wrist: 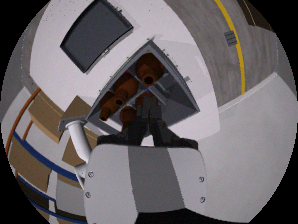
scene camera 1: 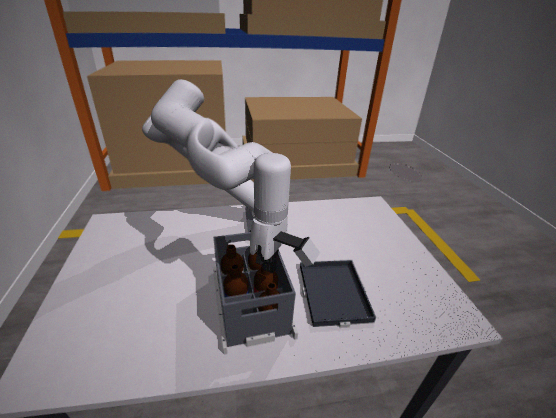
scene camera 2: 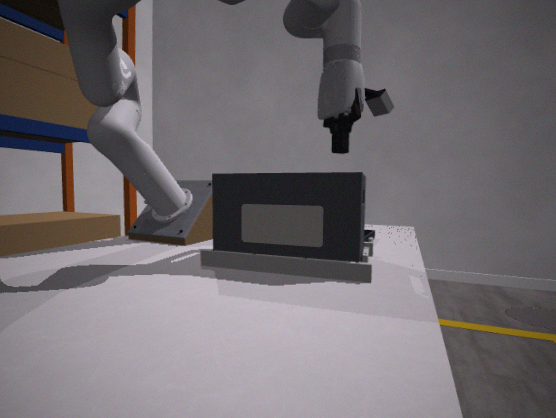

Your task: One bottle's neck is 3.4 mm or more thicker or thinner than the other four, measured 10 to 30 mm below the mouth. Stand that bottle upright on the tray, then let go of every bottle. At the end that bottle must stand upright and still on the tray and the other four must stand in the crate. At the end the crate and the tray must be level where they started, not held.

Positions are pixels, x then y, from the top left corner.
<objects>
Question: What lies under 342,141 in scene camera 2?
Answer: My gripper.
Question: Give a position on a flat tray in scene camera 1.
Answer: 337,295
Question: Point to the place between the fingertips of my gripper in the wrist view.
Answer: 149,103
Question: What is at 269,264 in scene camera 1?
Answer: My gripper.
</objects>
